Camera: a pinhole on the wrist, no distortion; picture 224 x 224 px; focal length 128.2 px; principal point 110.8 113.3 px. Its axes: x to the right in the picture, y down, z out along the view. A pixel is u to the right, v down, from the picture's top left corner.
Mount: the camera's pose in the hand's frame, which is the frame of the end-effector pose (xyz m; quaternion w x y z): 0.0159 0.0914 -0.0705 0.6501 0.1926 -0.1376 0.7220
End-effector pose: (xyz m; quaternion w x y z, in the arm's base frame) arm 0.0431 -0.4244 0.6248 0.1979 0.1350 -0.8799 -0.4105
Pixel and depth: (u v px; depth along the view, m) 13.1 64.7 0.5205
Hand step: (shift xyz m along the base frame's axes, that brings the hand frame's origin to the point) -0.3178 -0.2791 -0.4121
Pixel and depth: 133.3 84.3 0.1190
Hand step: -0.0710 0.0452 0.0334
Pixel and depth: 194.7 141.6 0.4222
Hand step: -0.1597 0.3990 -0.1629
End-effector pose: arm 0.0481 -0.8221 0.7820 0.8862 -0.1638 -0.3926 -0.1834
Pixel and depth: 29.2 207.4 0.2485
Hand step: -0.2176 -0.0967 -0.0142
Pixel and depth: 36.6 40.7 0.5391
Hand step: -0.0883 -0.3137 0.5170
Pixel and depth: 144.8 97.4 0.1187
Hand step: 0.0247 0.0728 0.0511
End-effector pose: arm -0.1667 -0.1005 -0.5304 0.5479 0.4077 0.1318 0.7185
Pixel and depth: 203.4 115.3 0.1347
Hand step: -0.0123 -0.0494 0.1422
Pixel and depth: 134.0 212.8 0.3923
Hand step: 0.2942 -0.2892 0.0581
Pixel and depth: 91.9 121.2 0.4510
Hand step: 0.3351 0.0202 0.0972
